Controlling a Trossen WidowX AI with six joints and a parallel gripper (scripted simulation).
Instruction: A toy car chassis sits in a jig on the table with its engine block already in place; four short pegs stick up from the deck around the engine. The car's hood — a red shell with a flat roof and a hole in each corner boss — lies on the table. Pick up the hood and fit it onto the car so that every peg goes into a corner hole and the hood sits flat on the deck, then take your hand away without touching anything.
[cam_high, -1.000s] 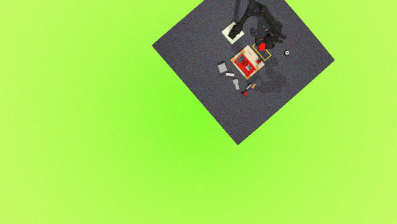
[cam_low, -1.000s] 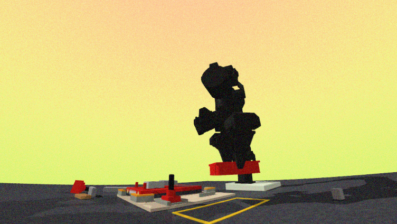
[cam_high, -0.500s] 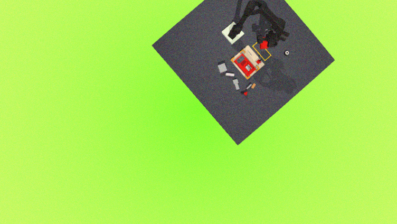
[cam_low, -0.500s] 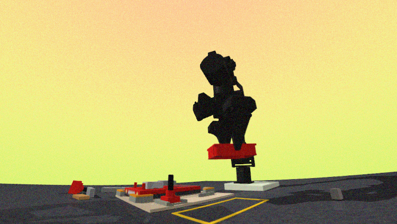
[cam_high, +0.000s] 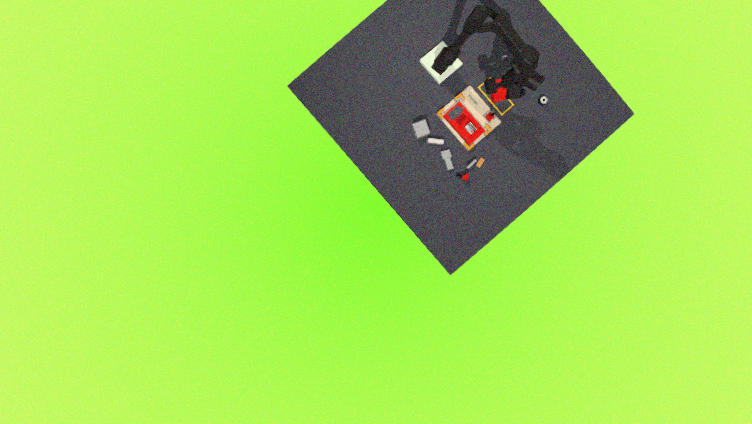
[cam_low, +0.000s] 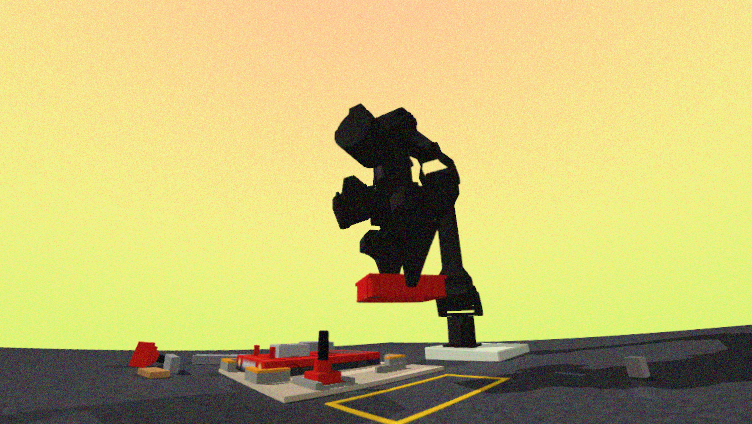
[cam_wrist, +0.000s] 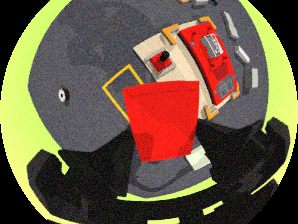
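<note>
My gripper tip is now 18 cm to the left of the grey engine block, 8 cm above it and 2 cm short of it. Round my gripper tip: small grey piece (22 cm to the left, 10 cm below, 8 cm behind); beige jig (15 cm to the right, 9 cm below, 2 cm behind); red hood (1 cm above).
</note>
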